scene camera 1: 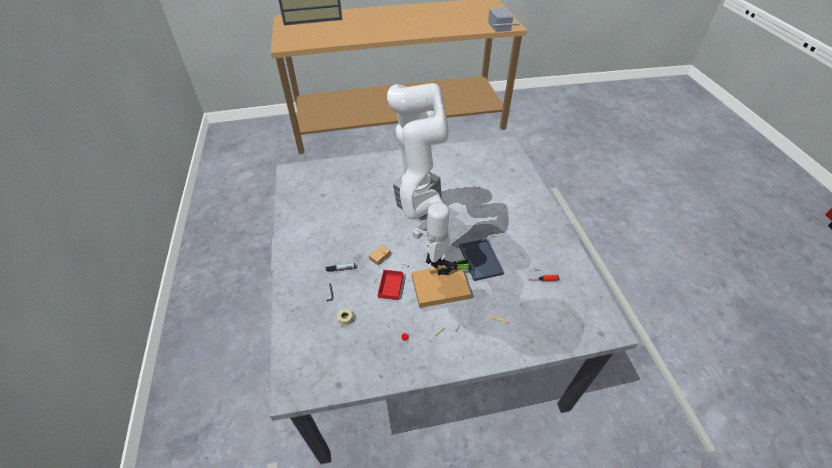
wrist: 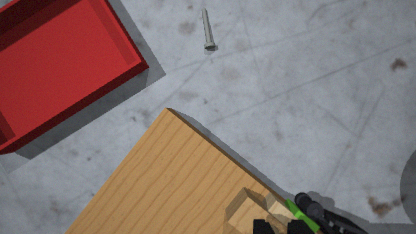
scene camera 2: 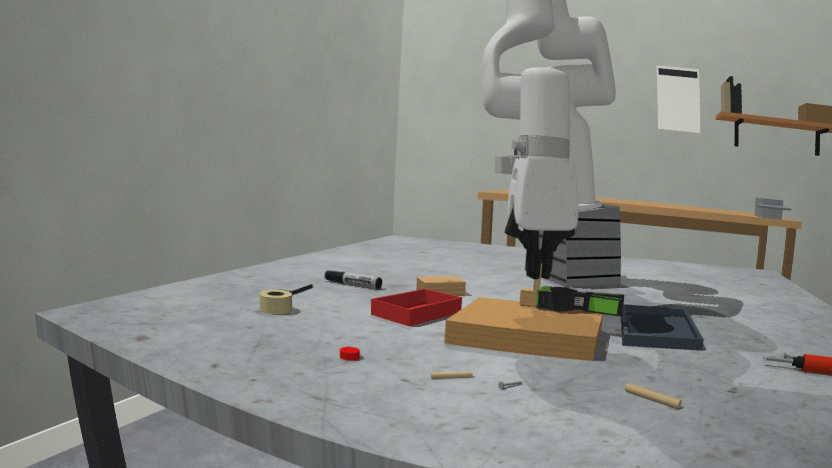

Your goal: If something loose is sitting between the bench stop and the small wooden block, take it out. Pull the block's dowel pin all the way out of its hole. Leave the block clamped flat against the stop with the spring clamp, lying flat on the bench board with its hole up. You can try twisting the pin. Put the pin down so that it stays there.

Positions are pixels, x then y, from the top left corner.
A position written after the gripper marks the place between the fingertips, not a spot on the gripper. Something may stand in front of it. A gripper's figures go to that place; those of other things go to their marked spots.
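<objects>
Red tray (scene camera 2: 408, 308), 870 mm from the lens. Gripper (scene camera 2: 537, 277), 800 mm from the lens. Bench board (scene camera 2: 503, 325), 690 mm from the lens. Bench board and red tray, marked spots 230 mm apart.
</objects>
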